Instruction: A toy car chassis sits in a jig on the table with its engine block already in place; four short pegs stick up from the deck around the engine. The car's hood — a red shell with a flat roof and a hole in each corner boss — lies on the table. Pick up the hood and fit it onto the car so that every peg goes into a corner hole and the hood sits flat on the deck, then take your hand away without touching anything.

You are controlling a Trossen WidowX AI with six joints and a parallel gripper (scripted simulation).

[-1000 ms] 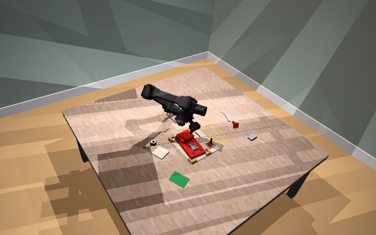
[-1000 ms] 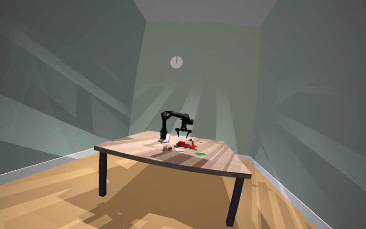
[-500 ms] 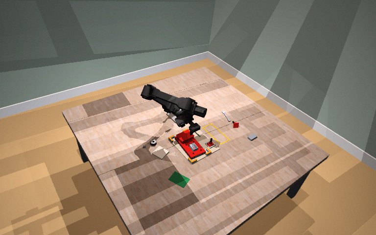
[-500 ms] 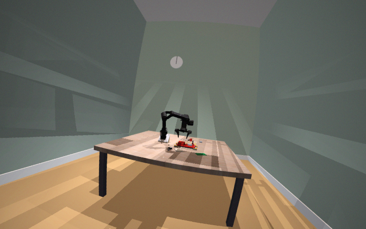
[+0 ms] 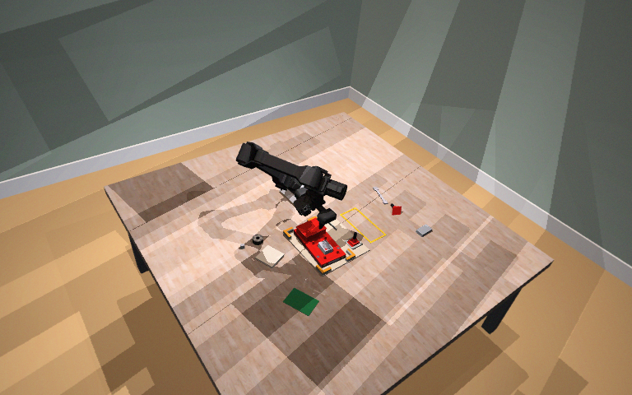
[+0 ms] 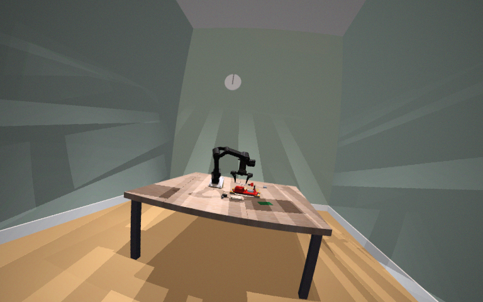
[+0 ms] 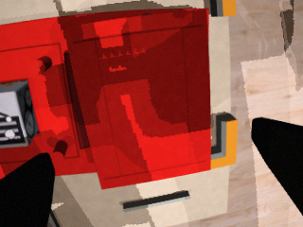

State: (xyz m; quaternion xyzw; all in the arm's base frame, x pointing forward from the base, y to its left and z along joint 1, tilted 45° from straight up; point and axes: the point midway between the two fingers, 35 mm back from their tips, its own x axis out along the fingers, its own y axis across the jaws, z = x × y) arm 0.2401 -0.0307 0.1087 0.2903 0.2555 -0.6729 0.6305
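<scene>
Now: gripper tip 4 cm above the red hood. From my gripper tip the other things lie so: engine block (10 cm ahead, 6 cm below, 1 cm to the right); then jig bracket (7 cm below, 6 cm ahead, 1 cm to the left); then red joystick-like piece (12 cm ahead, 10 cm to the left, 5 cm below).
</scene>
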